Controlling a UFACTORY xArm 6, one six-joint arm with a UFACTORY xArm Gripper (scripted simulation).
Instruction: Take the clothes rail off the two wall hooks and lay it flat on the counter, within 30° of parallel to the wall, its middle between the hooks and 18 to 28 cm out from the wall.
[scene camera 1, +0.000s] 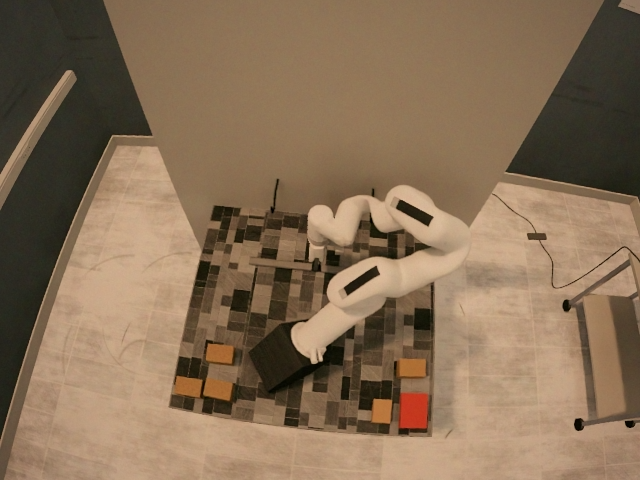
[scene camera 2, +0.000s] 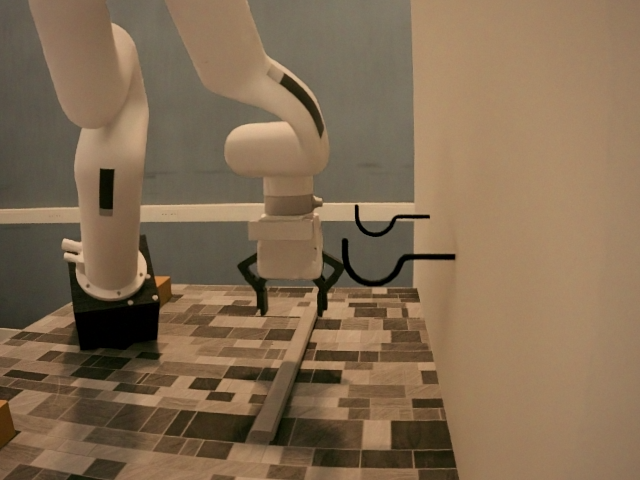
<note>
I see my gripper (scene camera 2: 292, 313), a clothes rail (scene camera 2: 266, 425), a red block (scene camera 1: 413, 406) and a wall (scene camera 1: 331, 105).
Scene camera 2 does not show the red block: it is out of frame.
</note>
